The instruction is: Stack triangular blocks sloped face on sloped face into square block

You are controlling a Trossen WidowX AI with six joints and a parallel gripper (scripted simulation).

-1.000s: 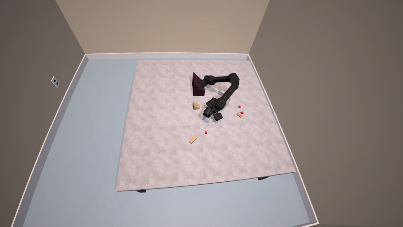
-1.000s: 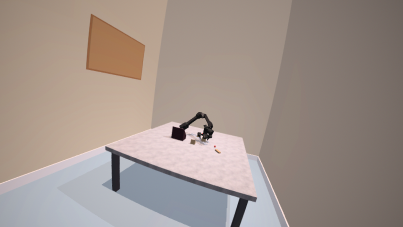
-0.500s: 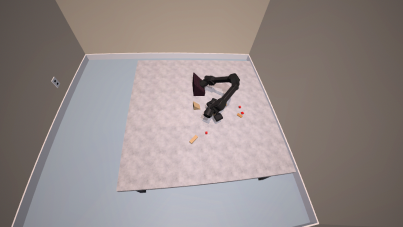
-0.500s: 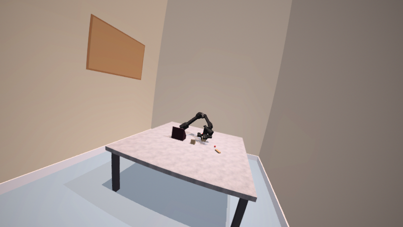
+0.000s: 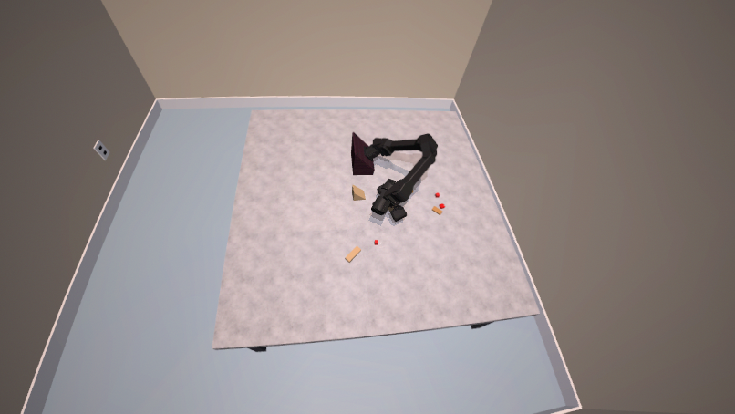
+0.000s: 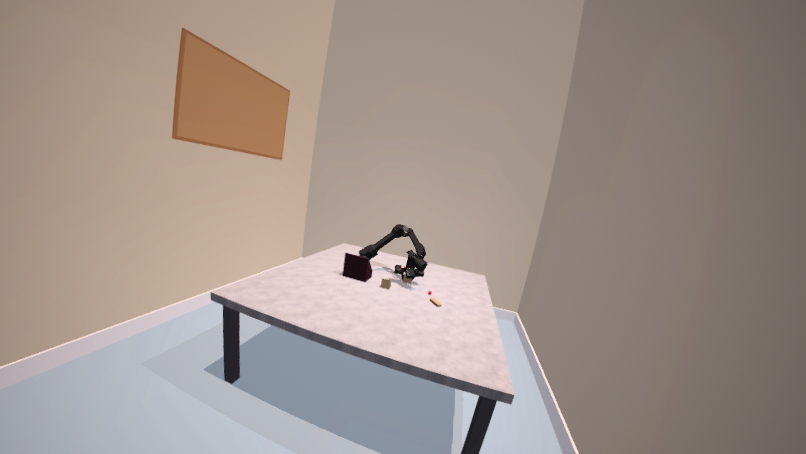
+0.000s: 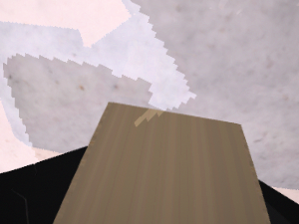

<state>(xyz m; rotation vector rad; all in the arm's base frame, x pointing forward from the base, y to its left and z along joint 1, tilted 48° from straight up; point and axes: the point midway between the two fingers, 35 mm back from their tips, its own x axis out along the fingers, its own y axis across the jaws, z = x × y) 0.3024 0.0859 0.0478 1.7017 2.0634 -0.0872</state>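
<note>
My gripper tip is now 10 mm to the left of the tan triangular block and 10 mm below it.
</note>
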